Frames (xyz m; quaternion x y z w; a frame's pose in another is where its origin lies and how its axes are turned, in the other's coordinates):
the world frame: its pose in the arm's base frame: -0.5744 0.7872 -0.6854 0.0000 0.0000 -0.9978 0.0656
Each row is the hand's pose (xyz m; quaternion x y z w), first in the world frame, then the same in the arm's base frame.
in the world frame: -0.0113 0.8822 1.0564 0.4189 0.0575 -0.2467 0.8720
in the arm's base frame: -0.4477 -0.0859 0.3710 -0.0849 0.4142 0.8863 0.1890
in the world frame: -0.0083 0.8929 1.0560 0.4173 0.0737 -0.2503 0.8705
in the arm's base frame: -0.4493 -0.0969 0.3706 -0.1009 0.4116 0.8850 0.1927
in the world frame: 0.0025 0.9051 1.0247 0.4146 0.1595 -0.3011 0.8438
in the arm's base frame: -0.4584 -0.1104 0.3393 -0.1864 0.4032 0.8617 0.2451
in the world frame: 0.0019 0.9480 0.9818 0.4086 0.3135 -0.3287 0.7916
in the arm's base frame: -0.4522 -0.1529 0.2964 -0.3396 0.3872 0.8115 0.2761
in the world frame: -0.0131 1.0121 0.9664 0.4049 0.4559 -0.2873 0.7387
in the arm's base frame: -0.4289 -0.2145 0.2810 -0.4815 0.3741 0.7560 0.2382
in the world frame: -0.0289 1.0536 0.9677 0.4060 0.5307 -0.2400 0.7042
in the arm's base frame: -0.4078 -0.2535 0.2823 -0.5562 0.3703 0.7184 0.1933
